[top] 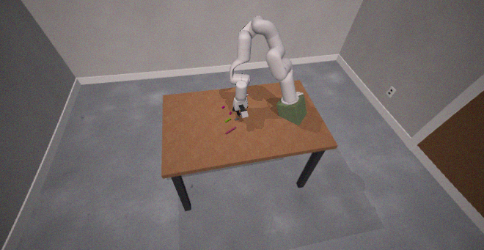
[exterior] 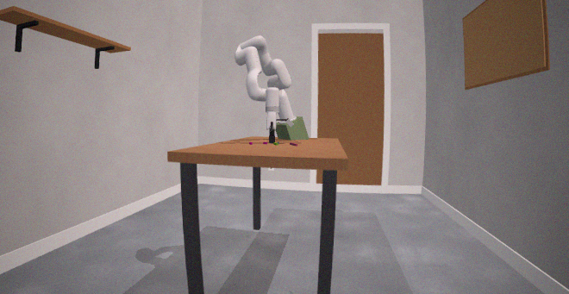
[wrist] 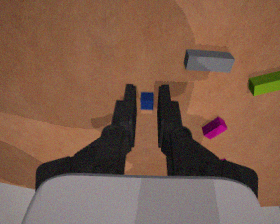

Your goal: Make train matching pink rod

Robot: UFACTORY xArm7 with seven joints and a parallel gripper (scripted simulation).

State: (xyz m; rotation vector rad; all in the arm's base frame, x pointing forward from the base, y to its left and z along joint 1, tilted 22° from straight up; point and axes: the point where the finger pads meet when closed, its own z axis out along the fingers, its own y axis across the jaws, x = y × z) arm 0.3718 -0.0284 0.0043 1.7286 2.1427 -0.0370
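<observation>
The blue rod lies 2 cm below my hand. The rest, counted from my hand: lime rod (10 cm ahead, 4 cm to the left, 2 cm below); pink rod (14 cm to the left, 9 cm ahead, 2 cm below); grey rod (4 cm to the left, 3 cm ahead, 2 cm below).
</observation>
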